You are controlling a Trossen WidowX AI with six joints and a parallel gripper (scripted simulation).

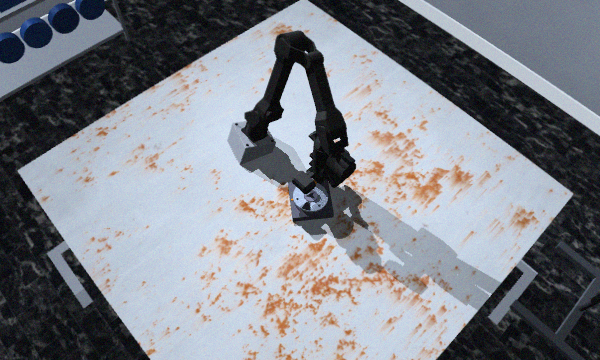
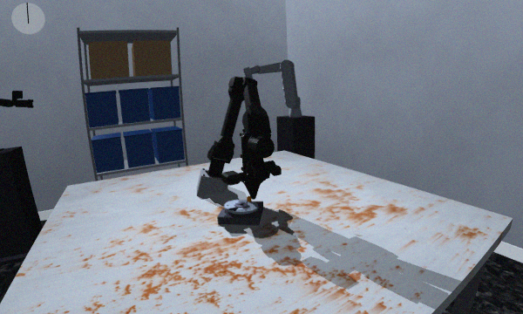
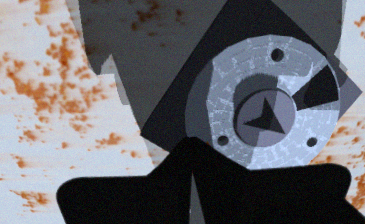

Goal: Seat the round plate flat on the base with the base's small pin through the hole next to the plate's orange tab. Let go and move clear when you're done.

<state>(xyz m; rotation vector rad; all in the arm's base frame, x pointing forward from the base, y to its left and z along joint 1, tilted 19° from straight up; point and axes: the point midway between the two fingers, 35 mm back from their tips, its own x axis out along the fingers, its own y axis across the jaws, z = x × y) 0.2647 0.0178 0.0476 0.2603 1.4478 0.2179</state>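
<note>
Right now my hand is 5 cm to the left of the raised central hub, 4 cm above it and 1 cm short of it. Also, from my hand: dark square base 6 cm below, 5 cm to the right, 1 cm ahead.
</note>
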